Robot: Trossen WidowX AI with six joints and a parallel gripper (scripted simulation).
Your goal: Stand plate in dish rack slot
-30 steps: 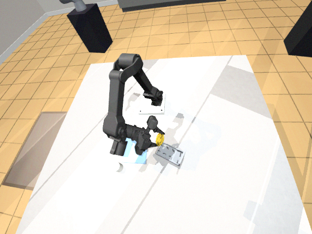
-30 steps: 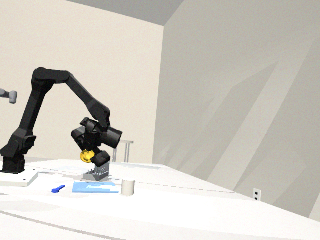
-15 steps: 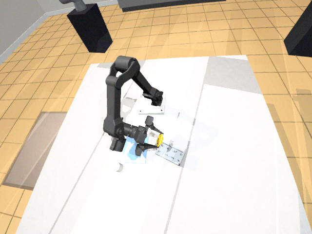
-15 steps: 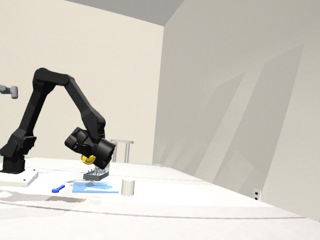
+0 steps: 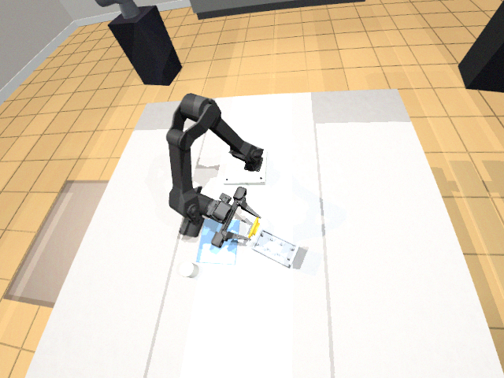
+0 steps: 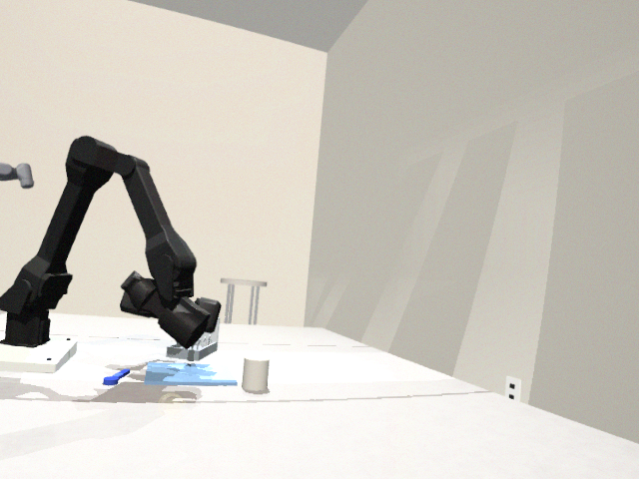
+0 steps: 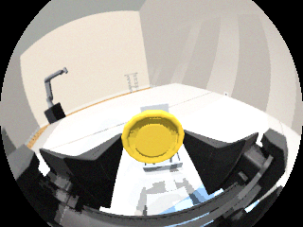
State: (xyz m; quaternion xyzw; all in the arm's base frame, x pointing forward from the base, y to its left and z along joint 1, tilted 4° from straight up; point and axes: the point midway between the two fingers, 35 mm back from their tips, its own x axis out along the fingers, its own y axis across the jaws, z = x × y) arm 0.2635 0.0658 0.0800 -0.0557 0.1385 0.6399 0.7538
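The grey dish rack lies 2 cm ahead of my gripper tip, 6 cm to the left of it and 7 cm below it. Round my gripper tip: light blue mat: 4 cm ahead, 13 cm to the right, 9 cm below; then blue spoon: 7 cm behind, 20 cm to the right, 9 cm below; then yellow plate: 1 cm to the right.
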